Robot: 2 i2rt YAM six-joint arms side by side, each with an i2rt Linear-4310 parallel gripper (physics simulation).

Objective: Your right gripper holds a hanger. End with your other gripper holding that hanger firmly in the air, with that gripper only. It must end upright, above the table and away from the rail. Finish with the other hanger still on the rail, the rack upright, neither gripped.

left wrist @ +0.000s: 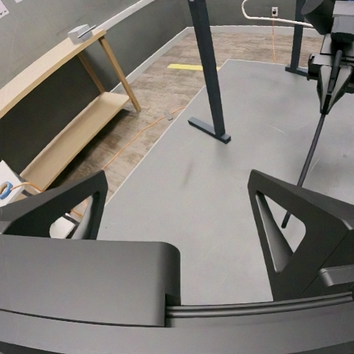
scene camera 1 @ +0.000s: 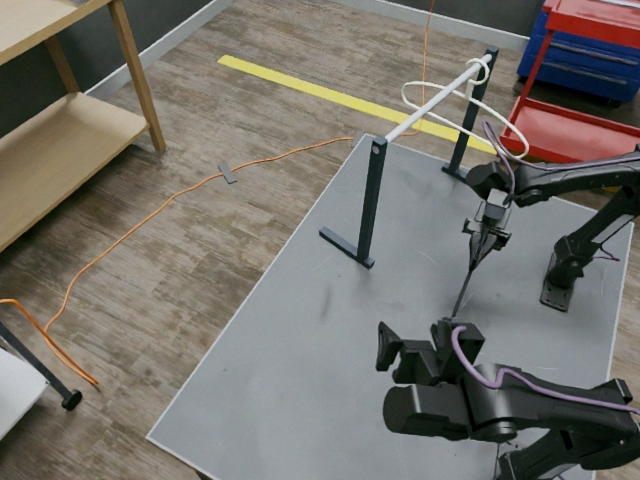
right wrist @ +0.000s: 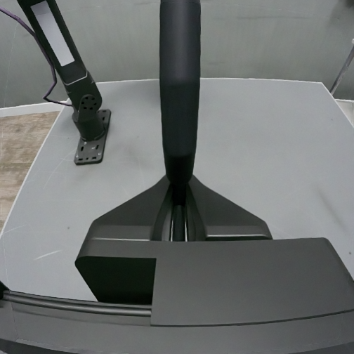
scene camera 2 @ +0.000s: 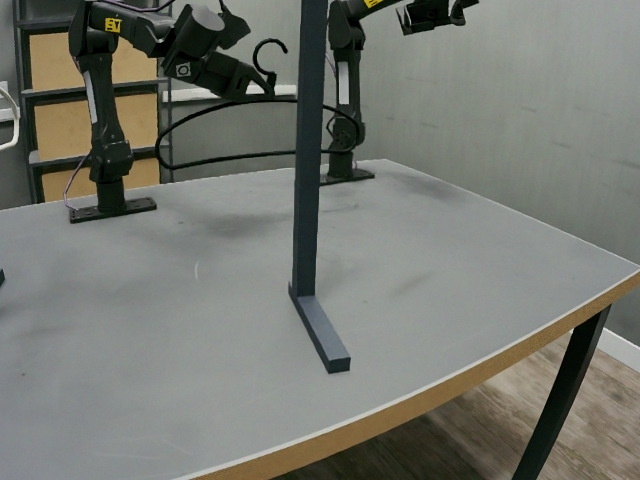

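Pixels of known places: left gripper, fingertip midpoint: (scene camera 1: 406, 325) (scene camera 2: 426, 23); right gripper, fingertip midpoint: (scene camera 1: 471, 268) (scene camera 2: 273, 95); left arm's base, origin of the base link: (scene camera 2: 339, 178); right arm's base, origin of the base link: (scene camera 1: 559, 280) (scene camera 2: 112, 211).
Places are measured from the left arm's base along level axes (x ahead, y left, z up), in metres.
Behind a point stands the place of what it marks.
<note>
The black hanger (scene camera 1: 461, 293) {x 0.214, y -0.270, z 0.244 m} (scene camera 2: 232, 157) {x 0.199, y -0.413, z 0.145 m} (left wrist: 310, 155) (right wrist: 180, 100) hangs upright in the air, hook up, away from the rail; scene camera 1 shows it nearly edge-on. My right gripper (scene camera 1: 472, 266) {x 0.207, y -0.337, z 0.255 m} (scene camera 2: 270, 94) {x 0.207, y -0.337, z 0.255 m} (left wrist: 323, 112) (right wrist: 178, 178) is shut on it just below the hook. My left gripper (scene camera 1: 409, 330) {x 0.305, y -0.049, z 0.415 m} (scene camera 2: 434, 23) {x 0.305, y -0.049, z 0.415 m} (left wrist: 177, 177) is open and empty; in the left wrist view the hanger's lower end shows through its right-hand finger. The white hanger (scene camera 1: 469, 90) {x 0.337, y -0.847, z 0.356 m} (scene camera 2: 17, 118) {x 0.147, y -0.780, z 0.255 m} (left wrist: 280, 20) hangs on the rail (scene camera 1: 429, 105) {x 0.410, y -0.627, z 0.436 m}. The rack (scene camera 1: 371, 201) {x 0.474, y -0.434, z 0.268 m} (scene camera 2: 307, 155) {x 0.489, y -0.457, z 0.211 m} (left wrist: 210, 75) stands upright.
The grey table (scene camera 1: 310, 392) {x 0.469, y -0.031, z 0.000 m} (scene camera 2: 465, 310) {x 0.623, y -0.267, z 0.000 m} carries both arm bases and the rack. The rack's near post crosses in front of the black hanger in scene camera 2. A red cart (scene camera 1: 584, 129) and a wooden shelf (scene camera 1: 135, 77) stand beyond the table.
</note>
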